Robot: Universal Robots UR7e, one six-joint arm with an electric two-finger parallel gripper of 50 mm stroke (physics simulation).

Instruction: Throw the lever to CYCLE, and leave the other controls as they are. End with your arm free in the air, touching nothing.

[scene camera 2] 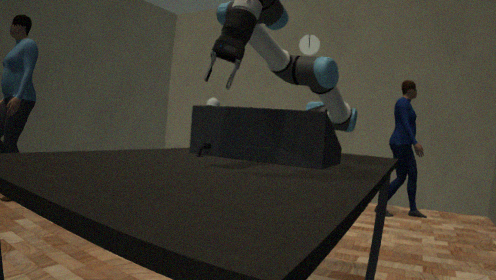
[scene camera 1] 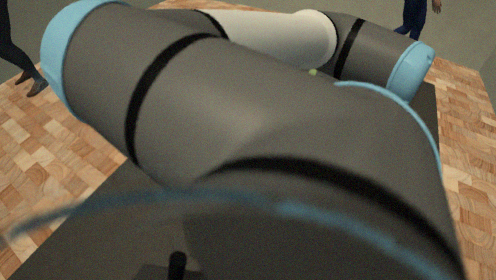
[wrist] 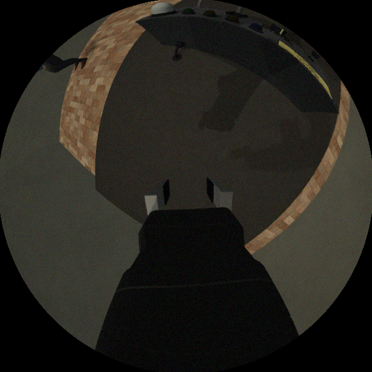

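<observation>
The dark control console stands on the table. Small controls line its top at the upper edge of the wrist view, too small and dark to read; a CYCLE label cannot be made out. A small black lever-like piece stands low in front of the console's left part. Which piece is the task's lever, and its setting, I cannot tell. In scene camera 1 a black upright stub shows at the bottom, and the arm hides much else. My gripper is open and empty, high in the air, touching nothing.
A white dome sits at the console's left end. A green button and a blue control are on its top. A yellow strip runs along its right part. Two people stand beyond the table.
</observation>
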